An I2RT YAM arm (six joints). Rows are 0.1 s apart.
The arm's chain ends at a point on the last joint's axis. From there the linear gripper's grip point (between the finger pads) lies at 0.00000 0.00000 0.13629 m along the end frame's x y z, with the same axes.
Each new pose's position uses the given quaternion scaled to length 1; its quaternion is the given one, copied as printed.
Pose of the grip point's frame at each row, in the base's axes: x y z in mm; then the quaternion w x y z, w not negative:
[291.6, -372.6, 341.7, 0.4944, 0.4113, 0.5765, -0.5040]
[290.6, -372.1, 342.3, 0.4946, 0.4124, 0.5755, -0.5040]
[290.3, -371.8, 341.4, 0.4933, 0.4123, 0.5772, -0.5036]
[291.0, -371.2, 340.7, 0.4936, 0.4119, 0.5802, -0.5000]
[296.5, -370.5, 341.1, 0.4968, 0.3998, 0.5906, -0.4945]
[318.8, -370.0, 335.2, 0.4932, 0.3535, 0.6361, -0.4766]
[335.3, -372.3, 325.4, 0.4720, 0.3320, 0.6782, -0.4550]
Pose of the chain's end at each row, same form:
[270.4, -238.0, 342.1, 0.4944, 0.4113, 0.5765, -0.5040]
[269.7, -237.4, 342.7, 0.4946, 0.4124, 0.5755, -0.5040]
[269.3, -237.1, 342.2, 0.4933, 0.4123, 0.5772, -0.5036]
[269.1, -236.7, 342.4, 0.4936, 0.4119, 0.5802, -0.5000]
[270.4, -236.8, 343.5, 0.4968, 0.3998, 0.5906, -0.4945]
[279.2, -239.8, 343.3, 0.4932, 0.3535, 0.6361, -0.4766]
[289.2, -245.5, 344.5, 0.4720, 0.3320, 0.6782, -0.4550]

